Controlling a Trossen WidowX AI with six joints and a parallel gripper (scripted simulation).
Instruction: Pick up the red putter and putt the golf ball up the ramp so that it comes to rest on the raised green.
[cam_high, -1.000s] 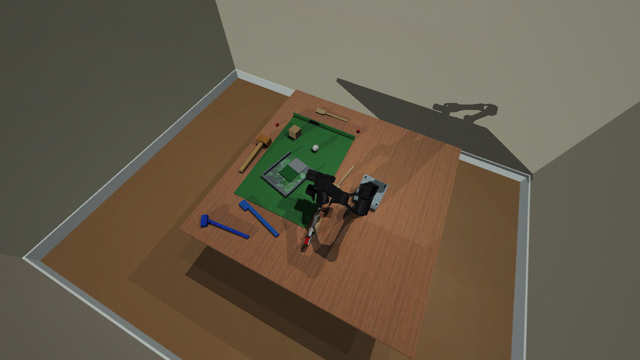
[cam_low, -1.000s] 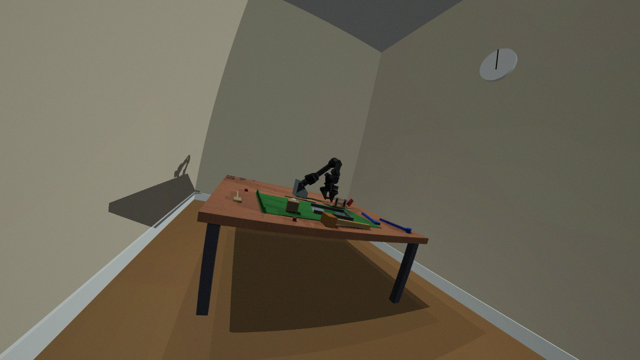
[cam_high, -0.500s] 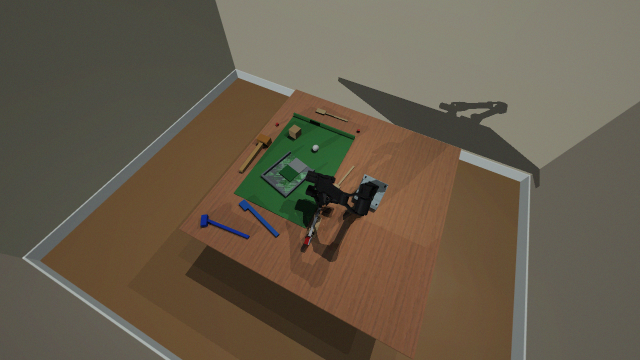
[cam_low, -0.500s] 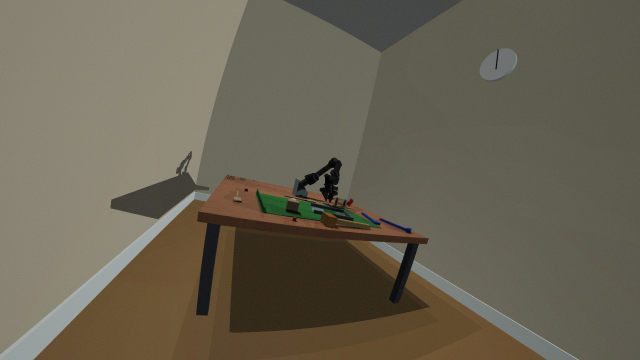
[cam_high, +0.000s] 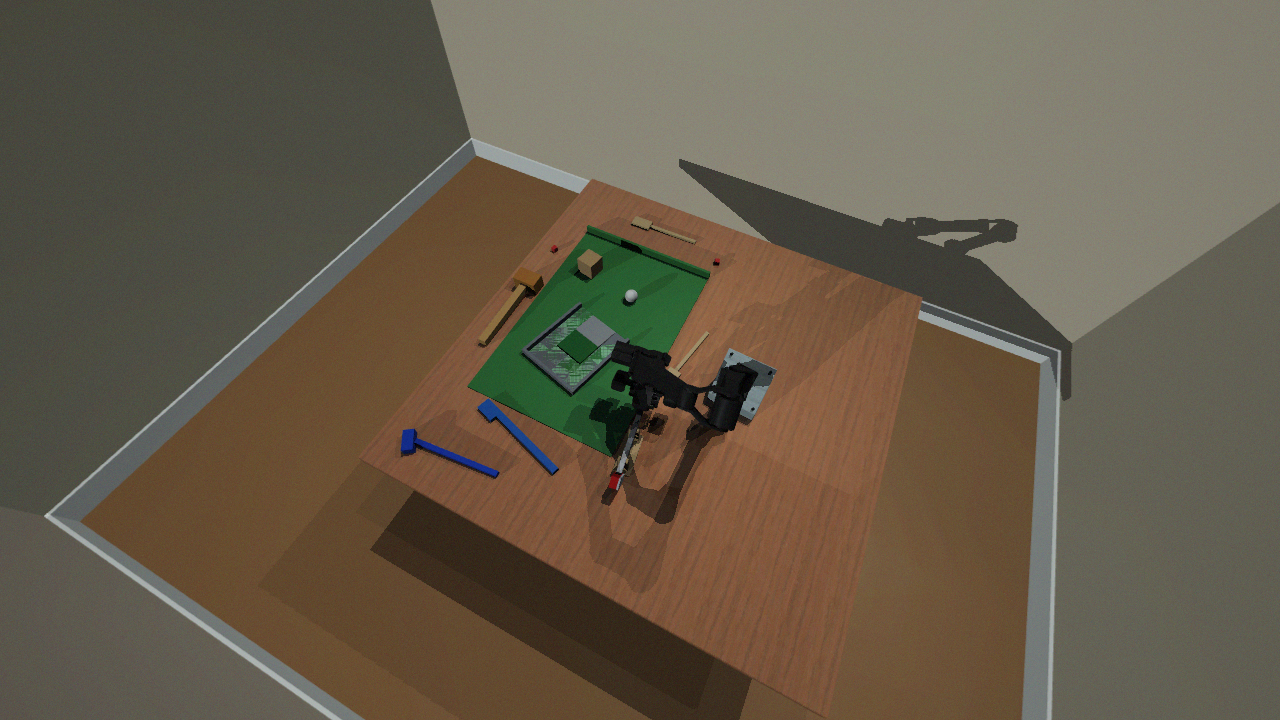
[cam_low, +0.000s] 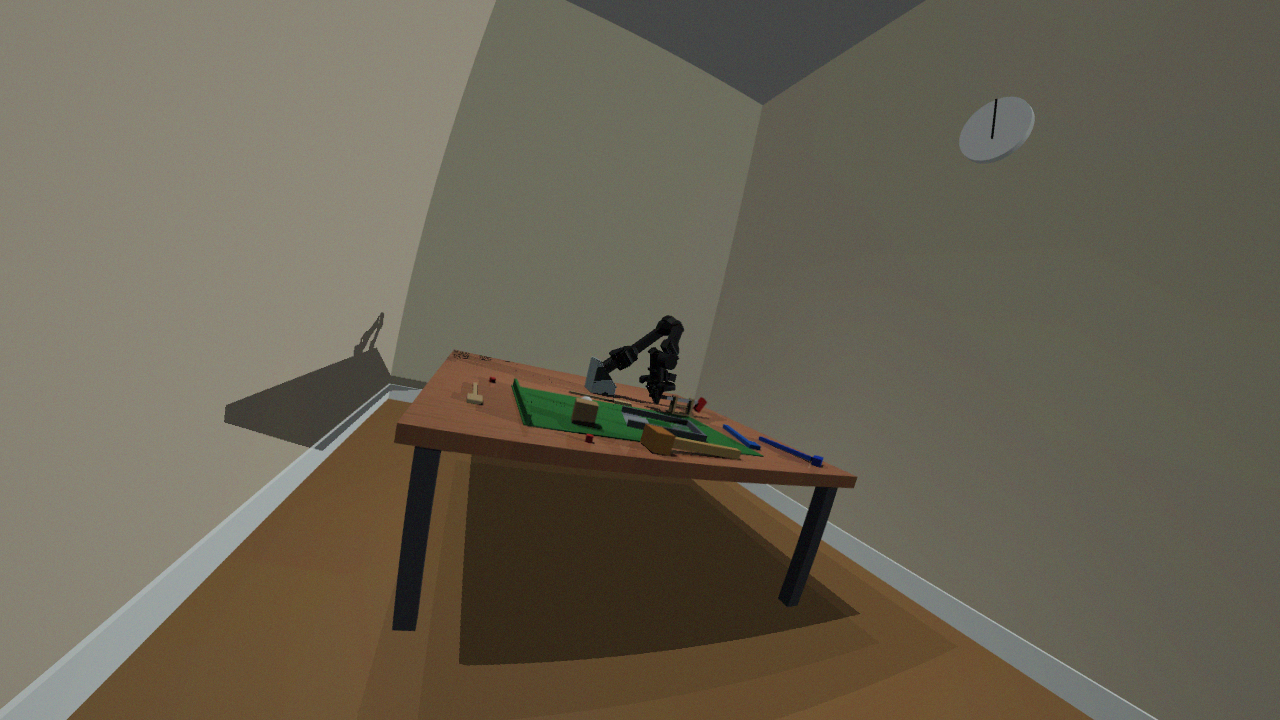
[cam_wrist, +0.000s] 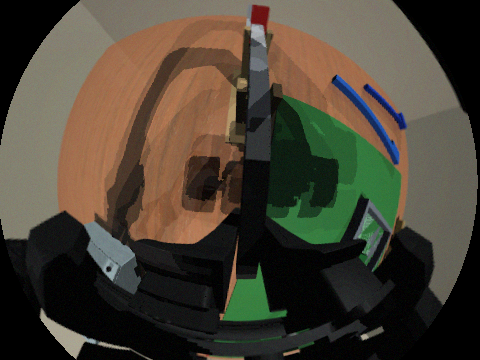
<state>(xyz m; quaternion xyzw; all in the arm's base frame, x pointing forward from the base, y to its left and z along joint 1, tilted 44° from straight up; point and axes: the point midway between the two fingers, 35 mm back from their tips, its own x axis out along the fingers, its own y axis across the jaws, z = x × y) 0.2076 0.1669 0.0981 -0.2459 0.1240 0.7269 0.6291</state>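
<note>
The red putter lies 110 mm to the left of my gripper tip, 30 mm behind it and 30 mm above it. Round my gripper tip: tan cube: 430 mm ahead, 370 mm to the right; then small wooden rack: 130 mm to the left, 30 mm behind; then white golf ball: 330 mm to the right, 240 mm ahead, 10 mm below.
</note>
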